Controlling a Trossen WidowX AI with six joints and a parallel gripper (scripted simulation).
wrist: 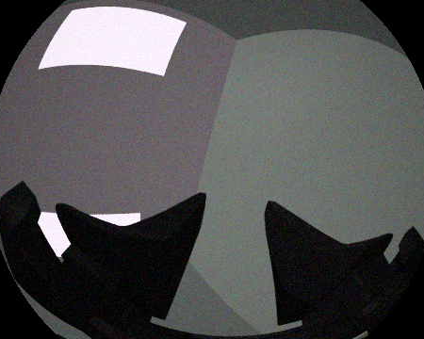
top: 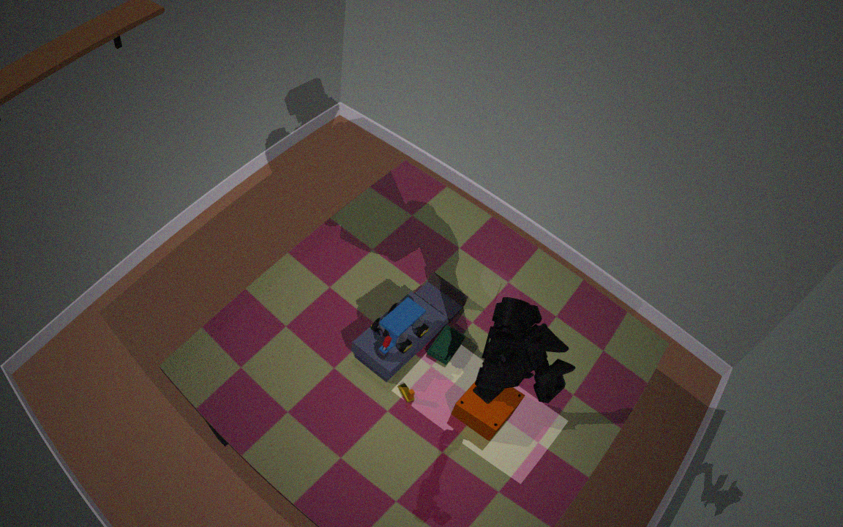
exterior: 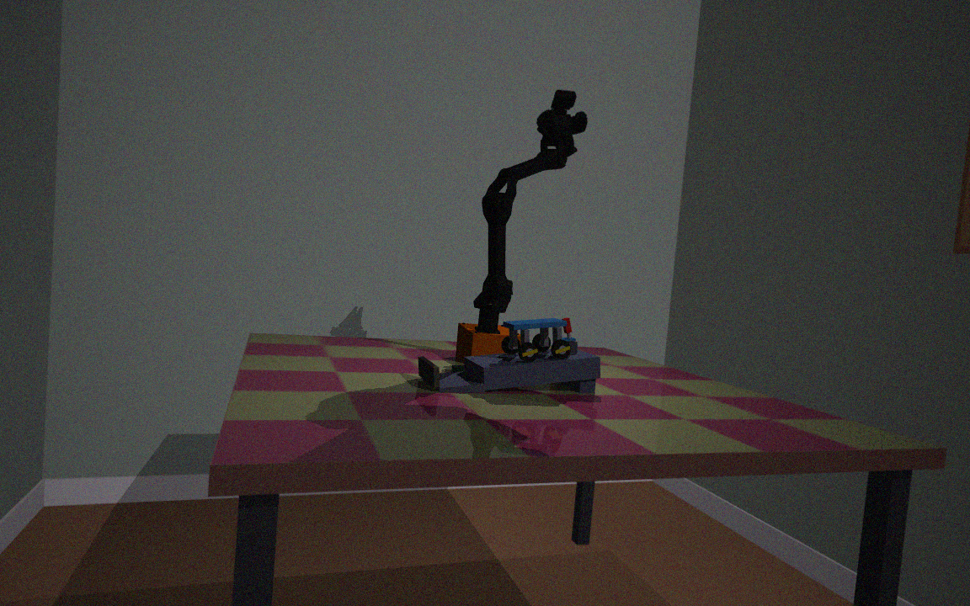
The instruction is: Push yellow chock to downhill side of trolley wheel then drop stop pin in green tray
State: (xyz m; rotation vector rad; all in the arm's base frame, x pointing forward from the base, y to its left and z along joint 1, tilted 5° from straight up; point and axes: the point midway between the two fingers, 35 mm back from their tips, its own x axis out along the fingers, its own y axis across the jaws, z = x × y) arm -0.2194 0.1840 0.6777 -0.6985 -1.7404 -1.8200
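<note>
My gripper tip is now 790 mm above the yellow chock, 360 mm short of it and 40 mm to the left of it. From my gripper tip the other things lie so: green tray 820 mm below, 410 mm ahead, 250 mm to the right; then red-headed stop pin 680 mm below, 480 mm ahead, 50 mm to the right; then blue-topped trolley 700 mm below, 510 mm ahead, 140 mm to the right.
</note>
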